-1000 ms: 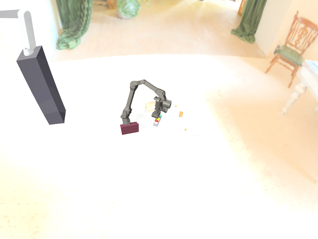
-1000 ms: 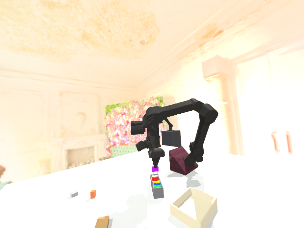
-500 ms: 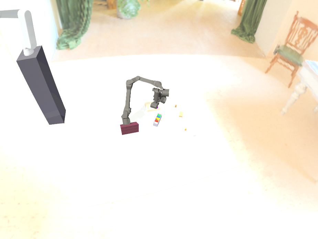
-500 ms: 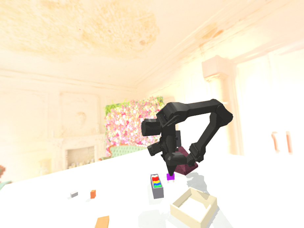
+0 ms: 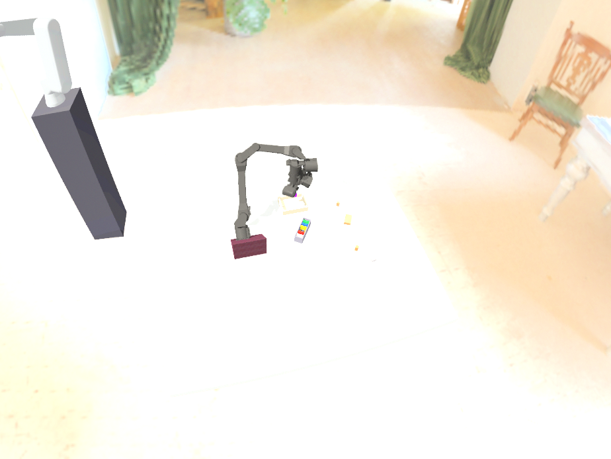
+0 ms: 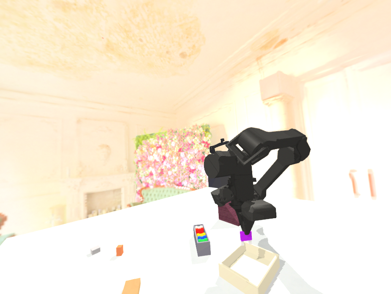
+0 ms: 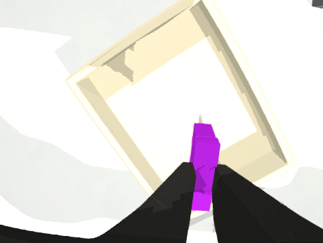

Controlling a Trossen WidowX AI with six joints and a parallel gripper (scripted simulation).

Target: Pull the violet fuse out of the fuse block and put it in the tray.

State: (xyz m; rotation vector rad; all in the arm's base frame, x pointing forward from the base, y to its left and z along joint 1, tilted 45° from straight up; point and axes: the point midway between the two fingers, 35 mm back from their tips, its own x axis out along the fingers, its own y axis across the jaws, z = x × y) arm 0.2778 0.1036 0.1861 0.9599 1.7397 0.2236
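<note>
Right now the violet fuse is 10 mm below my gripper tip. Round my gripper tip: orange slab (260 mm ahead, 130 mm to the right, 90 mm below); then tray (90 mm below); then orange block (310 mm to the right, 260 mm ahead, 80 mm below).
</note>
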